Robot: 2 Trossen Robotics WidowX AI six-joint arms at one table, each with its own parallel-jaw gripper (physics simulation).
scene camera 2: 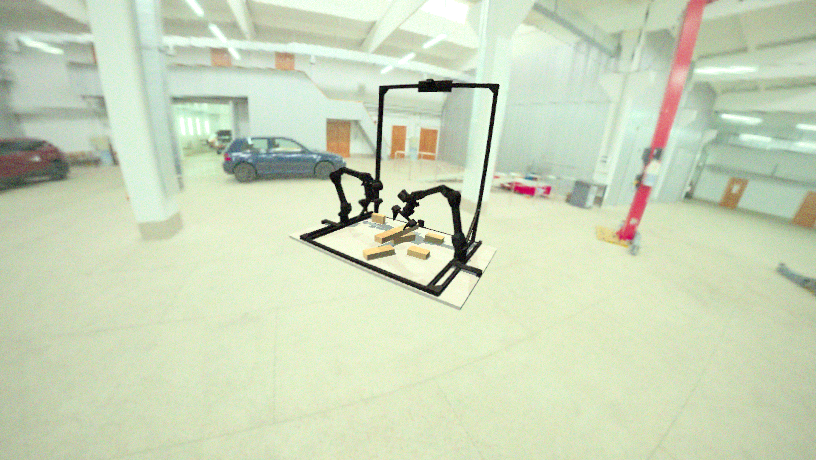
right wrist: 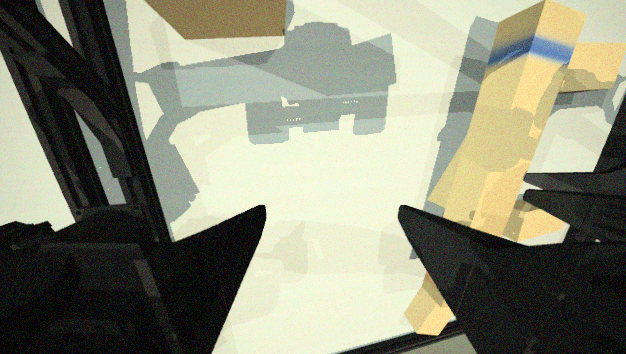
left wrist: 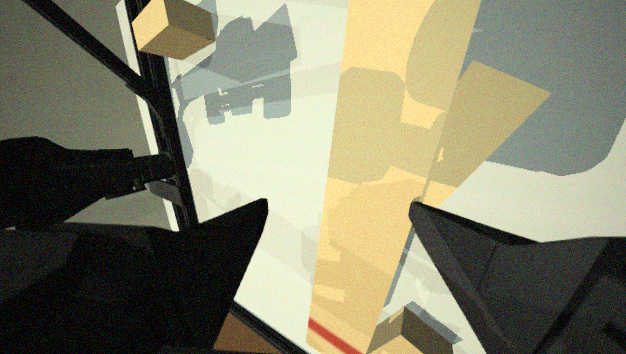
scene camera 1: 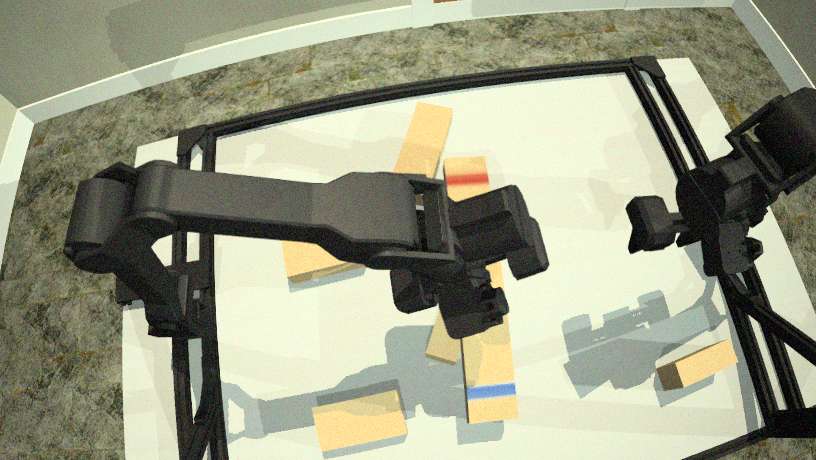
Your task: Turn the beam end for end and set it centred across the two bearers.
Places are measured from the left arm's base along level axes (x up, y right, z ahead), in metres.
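Pixels of known places: left gripper, fingertip midpoint: (scene camera 2: 398, 225) (right wrist: 524, 184) (left wrist: 338, 206) (scene camera 1: 491, 281); right gripper, fingertip midpoint: (scene camera 2: 372, 213) (right wrist: 331, 211) (left wrist: 136, 161) (scene camera 1: 654, 247); left arm's base at its link origin: (scene camera 2: 459, 259) (scene camera 1: 191, 319); right arm's base at its link origin: (scene camera 2: 344, 222) (right wrist: 119, 230) (left wrist: 168, 165).
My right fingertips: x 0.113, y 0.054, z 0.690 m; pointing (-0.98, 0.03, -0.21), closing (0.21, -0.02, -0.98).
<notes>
Ahead of a thing's pixels: the offset from my right fingertips to its middle. "spot": to the spot under its first point.
The long wooden beam {dx -0.070, dy -0.024, dz -0.241 m} (scene camera 1: 489, 360) (scene camera 2: 391, 234) (left wrist: 370, 150) (right wrist: 500, 145) has a red band near its upper end and a blue band near its lower end in scene camera 1. It lies over a plain wooden block {dx -0.111, dy -0.007, dz -0.273 m} (scene camera 1: 441, 344) (left wrist: 480, 115) that slants out from under it. Which blocks are the two bearers I cannot tell. My left gripper (scene camera 1: 471, 271) (left wrist: 338, 206) is open and empty above the beam's middle; the beam passes between its fingertips in the left wrist view. My right gripper (right wrist: 331, 211) is open and empty, off to the right of the beam in scene camera 1.
Other plain blocks lie around the beam: one near its red end {spot: dx -0.094, dy -0.291, dz -0.265 m} (scene camera 1: 425, 137), one partly under my left arm (scene camera 1: 314, 262), one at the lower left (scene camera 1: 360, 420) and one at the right (scene camera 1: 697, 365) (right wrist: 225, 17). A black frame (scene camera 1: 422, 88) borders the table.
</notes>
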